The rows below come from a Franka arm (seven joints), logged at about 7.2 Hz.
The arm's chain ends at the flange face. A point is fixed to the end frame.
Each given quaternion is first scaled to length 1.
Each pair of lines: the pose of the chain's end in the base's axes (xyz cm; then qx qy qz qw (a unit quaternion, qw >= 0)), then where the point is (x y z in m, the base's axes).
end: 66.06 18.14 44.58 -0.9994 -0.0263 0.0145 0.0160
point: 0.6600 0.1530 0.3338
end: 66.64 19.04 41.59 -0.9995 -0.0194 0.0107 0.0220
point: 0.6662 0.1633 0.3036
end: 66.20 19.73 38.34 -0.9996 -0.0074 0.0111 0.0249
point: 0.6610 0.1709 0.2709
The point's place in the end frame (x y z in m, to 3 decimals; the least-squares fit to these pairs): 0.001 0.032 0.111
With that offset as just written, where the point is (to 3 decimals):
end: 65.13 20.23 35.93 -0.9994 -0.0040 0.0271 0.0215
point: 0.646 0.175 0.247
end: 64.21 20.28 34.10 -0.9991 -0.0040 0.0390 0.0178
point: 0.635 0.175 0.229
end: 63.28 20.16 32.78 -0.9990 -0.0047 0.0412 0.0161
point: 0.625 0.173 0.216
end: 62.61 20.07 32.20 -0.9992 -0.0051 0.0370 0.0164
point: 0.619 0.172 0.210
